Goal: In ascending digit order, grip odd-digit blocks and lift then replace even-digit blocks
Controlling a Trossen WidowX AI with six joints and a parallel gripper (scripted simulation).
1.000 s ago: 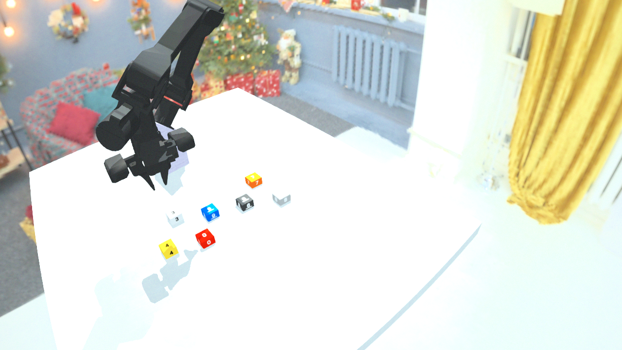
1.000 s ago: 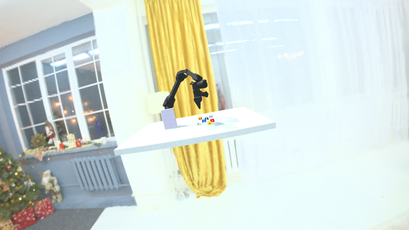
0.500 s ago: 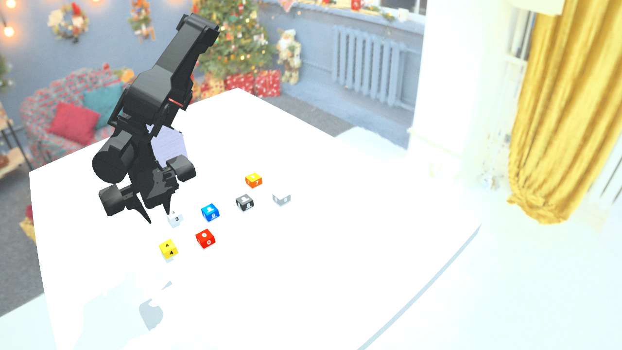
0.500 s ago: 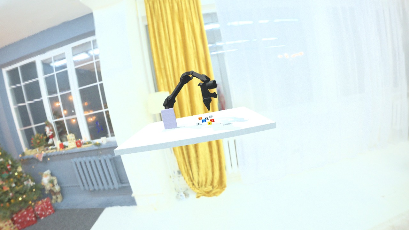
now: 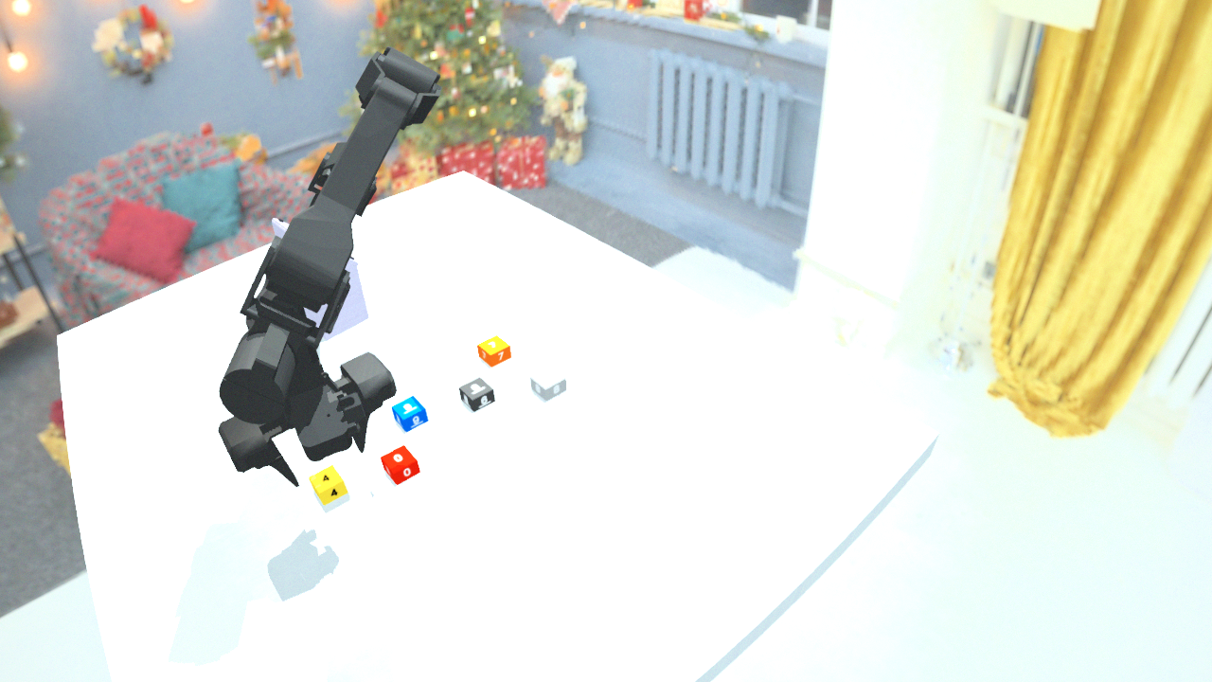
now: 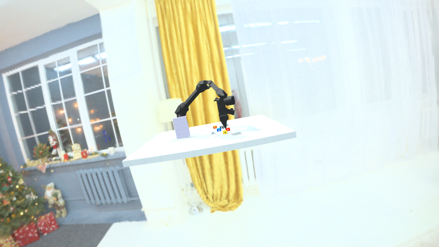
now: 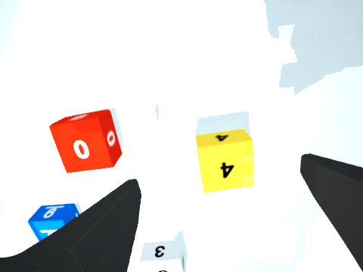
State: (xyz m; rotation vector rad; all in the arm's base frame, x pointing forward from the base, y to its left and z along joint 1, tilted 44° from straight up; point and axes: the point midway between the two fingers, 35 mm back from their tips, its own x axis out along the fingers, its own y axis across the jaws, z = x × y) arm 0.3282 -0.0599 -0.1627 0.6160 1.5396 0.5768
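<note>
Now: gripper tip 30 mm above the yellow block marked 4, 10 mm to the left of it and 10 mm past it. Round my gripper tip: red block marked 0: 80 mm to the left, 30 mm below, 20 mm ahead; white block marked 3: 100 mm behind, 50 mm to the left, 30 mm below; blue block: 130 mm to the left, 50 mm behind, 30 mm below.
</note>
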